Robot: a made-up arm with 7 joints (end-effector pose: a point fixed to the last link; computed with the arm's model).
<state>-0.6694 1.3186 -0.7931 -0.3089 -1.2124 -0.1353 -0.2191</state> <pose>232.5 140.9 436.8 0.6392 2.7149 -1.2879</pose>
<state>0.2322 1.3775 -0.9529 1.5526 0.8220 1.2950 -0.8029</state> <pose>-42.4 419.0 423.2 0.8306 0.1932 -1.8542</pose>
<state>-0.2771 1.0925 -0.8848 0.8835 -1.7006 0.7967 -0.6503</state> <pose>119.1 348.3 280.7 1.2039 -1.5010 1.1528</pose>
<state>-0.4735 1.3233 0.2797 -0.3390 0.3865 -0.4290 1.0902</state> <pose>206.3 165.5 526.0 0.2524 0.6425 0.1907</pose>
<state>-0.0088 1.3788 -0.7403 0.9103 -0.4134 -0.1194 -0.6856</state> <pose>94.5 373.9 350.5 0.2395 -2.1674 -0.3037</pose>
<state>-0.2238 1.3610 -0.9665 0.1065 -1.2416 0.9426 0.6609</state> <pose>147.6 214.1 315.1 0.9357 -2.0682 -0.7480</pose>
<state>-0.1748 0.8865 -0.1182 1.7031 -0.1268 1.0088 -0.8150</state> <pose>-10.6 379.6 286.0 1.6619 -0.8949 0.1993</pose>
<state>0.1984 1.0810 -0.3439 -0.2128 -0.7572 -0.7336 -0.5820</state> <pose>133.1 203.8 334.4 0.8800 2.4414 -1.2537</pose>
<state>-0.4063 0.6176 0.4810 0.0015 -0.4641 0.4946 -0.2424</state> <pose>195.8 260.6 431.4 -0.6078 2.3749 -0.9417</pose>
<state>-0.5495 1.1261 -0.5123 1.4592 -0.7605 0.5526 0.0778</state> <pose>144.3 377.5 373.0 1.9856 -1.9954 -0.4671</pose>
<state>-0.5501 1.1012 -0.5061 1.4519 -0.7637 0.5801 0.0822</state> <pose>147.3 373.7 365.0 1.9692 -1.9717 -0.4349</pose>
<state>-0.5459 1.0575 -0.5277 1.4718 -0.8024 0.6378 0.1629</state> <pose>147.6 367.6 349.5 1.9912 -1.8559 -0.4883</pose>
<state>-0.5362 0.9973 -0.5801 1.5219 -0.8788 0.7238 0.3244</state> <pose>144.3 359.5 327.6 2.0239 -1.6471 -0.6453</pose>
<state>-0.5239 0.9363 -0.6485 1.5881 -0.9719 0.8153 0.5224</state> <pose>138.0 351.8 305.8 2.0228 -1.4063 -0.8626</pose>
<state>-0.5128 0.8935 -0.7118 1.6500 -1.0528 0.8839 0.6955</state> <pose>130.8 347.4 291.0 1.9926 -1.2073 -1.0658</pose>
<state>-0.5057 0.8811 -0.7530 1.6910 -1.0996 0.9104 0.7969</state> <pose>125.1 347.9 286.8 1.9767 -1.0939 -1.1990</pose>
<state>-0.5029 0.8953 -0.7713 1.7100 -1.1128 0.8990 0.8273</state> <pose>121.6 352.3 291.3 1.9949 -1.0585 -1.2626</pose>
